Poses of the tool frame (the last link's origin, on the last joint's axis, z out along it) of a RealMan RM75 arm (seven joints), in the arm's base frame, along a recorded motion.
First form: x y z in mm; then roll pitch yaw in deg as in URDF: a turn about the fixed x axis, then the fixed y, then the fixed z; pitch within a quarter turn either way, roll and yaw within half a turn.
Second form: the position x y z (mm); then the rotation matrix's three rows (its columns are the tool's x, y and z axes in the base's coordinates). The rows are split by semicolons. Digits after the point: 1 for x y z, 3 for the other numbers.
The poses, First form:
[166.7, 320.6, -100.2, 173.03, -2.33, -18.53]
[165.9, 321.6, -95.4, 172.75, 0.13, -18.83]
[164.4, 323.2, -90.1, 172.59, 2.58, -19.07]
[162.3, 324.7, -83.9, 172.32, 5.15, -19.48]
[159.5, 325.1, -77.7, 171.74, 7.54, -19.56]
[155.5, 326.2, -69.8, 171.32, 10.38, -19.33]
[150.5, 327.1, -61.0, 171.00, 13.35, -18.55]
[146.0, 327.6, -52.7, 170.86, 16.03, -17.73]
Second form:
166.7, 320.6, -100.2; 0.947, -0.320, 0.000; -0.318, -0.940, -0.128; 0.041, 0.121, -0.992
165.9, 321.6, -95.4; 0.946, -0.320, -0.043; -0.323, -0.939, -0.119; -0.002, 0.126, -0.992
164.4, 323.2, -90.1; 0.944, -0.319, -0.084; -0.326, -0.939, -0.107; -0.045, 0.129, -0.991
162.3, 324.7, -83.9; 0.939, -0.319, -0.128; -0.332, -0.938, -0.096; -0.090, 0.133, -0.987
159.5, 325.1, -77.7; 0.934, -0.314, -0.170; -0.332, -0.939, -0.092; -0.131, 0.142, -0.981
155.5, 326.2, -69.8; 0.928, -0.302, -0.218; -0.326, -0.942, -0.083; -0.180, 0.148, -0.972
150.5, 327.1, -61.0; 0.922, -0.280, -0.266; -0.310, -0.948, -0.076; -0.231, 0.152, -0.961
146.0, 327.6, -52.7; 0.915, -0.259, -0.308; -0.293, -0.954, -0.068; -0.276, 0.153, -0.949

